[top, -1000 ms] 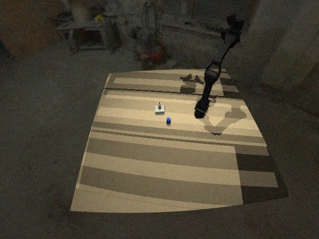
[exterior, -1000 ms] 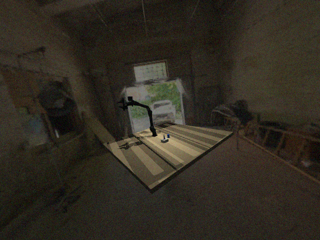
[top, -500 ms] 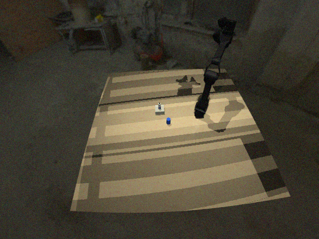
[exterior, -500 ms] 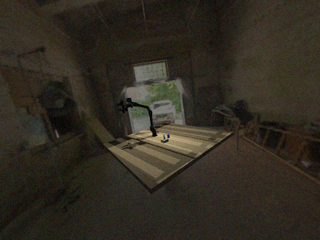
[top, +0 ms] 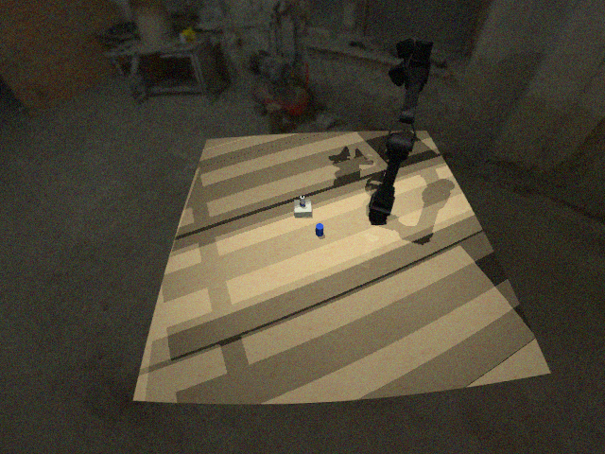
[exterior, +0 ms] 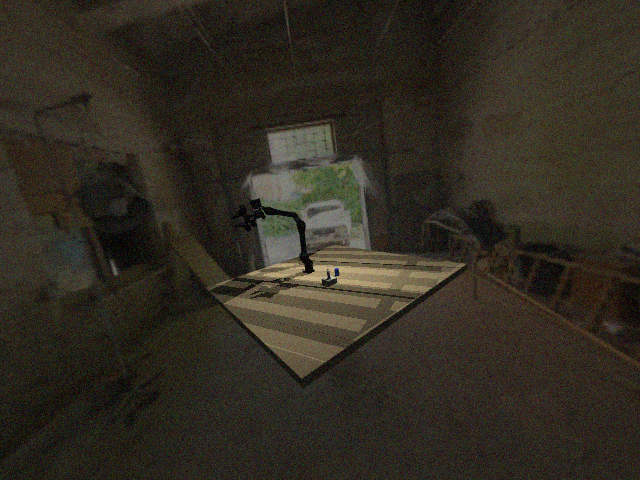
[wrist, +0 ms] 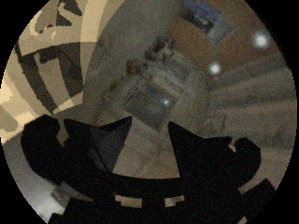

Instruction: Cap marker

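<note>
Now: gripper tip 510 mm to the right of the blue cap, 440 mm above it and 380 mm short of it. From my gripper tip the other things lie so: pale holder block (450 mm below, 440 mm ahead, 390 mm to the left).
</note>
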